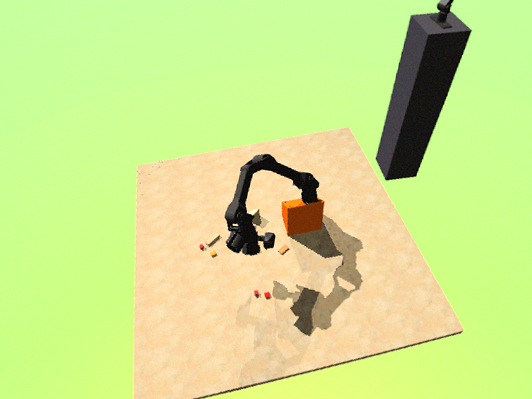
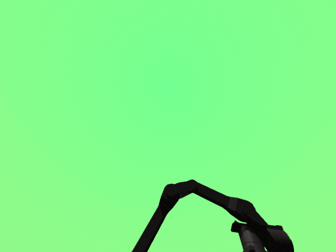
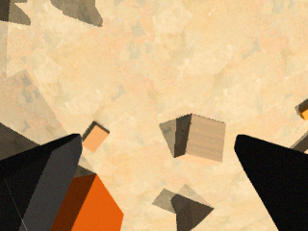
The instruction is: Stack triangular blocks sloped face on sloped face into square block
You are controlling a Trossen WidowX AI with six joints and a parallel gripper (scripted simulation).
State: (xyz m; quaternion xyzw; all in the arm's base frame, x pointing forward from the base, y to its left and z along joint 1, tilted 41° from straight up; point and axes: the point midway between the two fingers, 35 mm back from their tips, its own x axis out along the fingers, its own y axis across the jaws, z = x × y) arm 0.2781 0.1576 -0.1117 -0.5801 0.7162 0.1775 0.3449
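Now: gripper tip 12 cm above the wooden triangular block, 11 cm to the left of it and 3 cm short of it.
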